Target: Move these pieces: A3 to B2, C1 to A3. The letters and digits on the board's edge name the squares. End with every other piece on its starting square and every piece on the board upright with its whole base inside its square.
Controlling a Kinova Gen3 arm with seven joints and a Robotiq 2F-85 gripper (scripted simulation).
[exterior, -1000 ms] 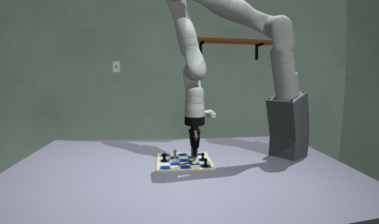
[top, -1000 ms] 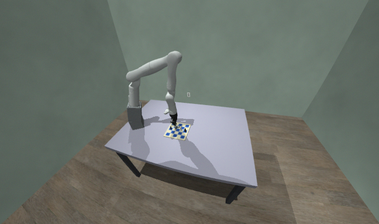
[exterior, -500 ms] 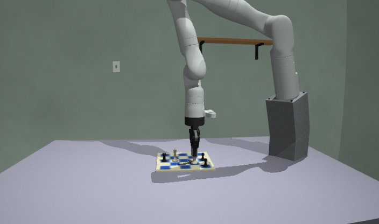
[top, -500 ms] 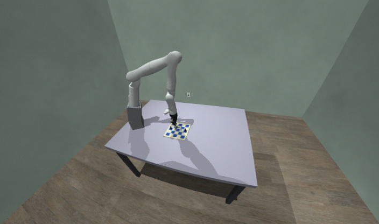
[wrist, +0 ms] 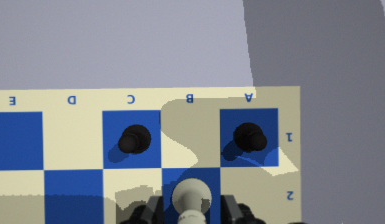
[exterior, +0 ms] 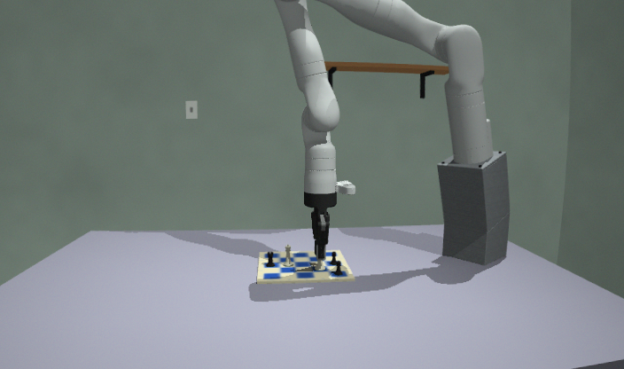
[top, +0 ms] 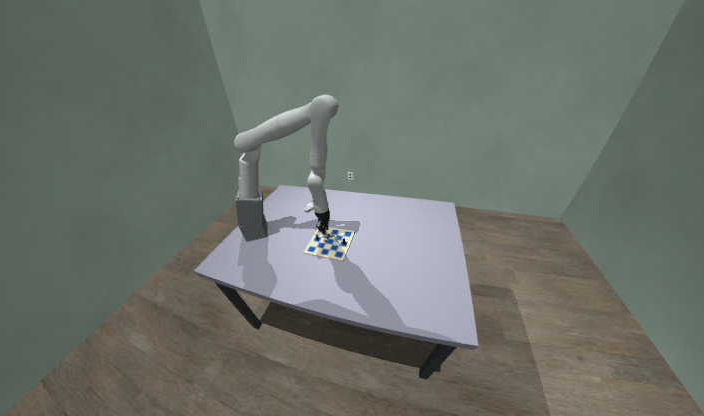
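The white king lies 20 mm below my hand. From my hand the other things lie so: black rook: 120 mm ahead, 40 mm to the right, 30 mm below; cream chessboard: 50 mm below, 40 mm to the right, 40 mm ahead.
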